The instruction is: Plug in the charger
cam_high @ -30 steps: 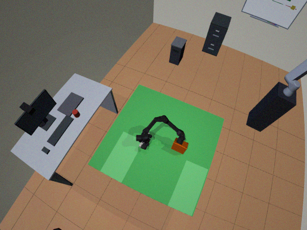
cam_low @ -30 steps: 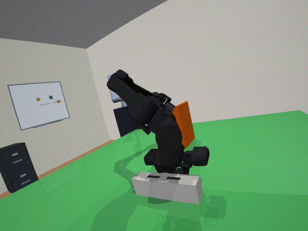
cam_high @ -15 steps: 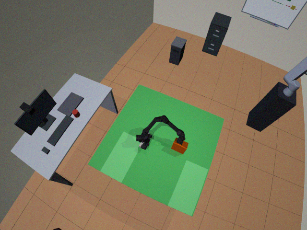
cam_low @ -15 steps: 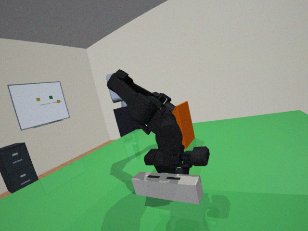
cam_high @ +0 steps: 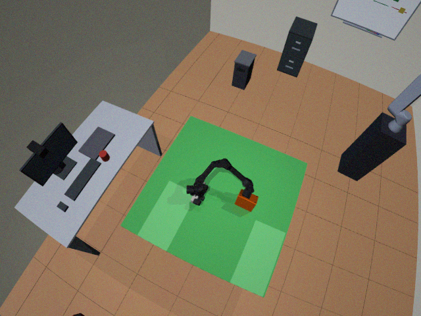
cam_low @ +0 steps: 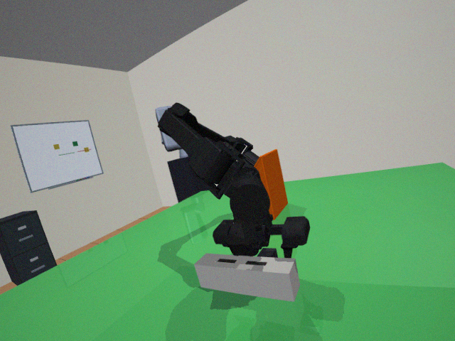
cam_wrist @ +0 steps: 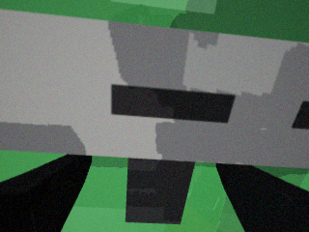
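Now: the two-prong charger 2 cm ahead of my gripper tip and 1 cm above it.
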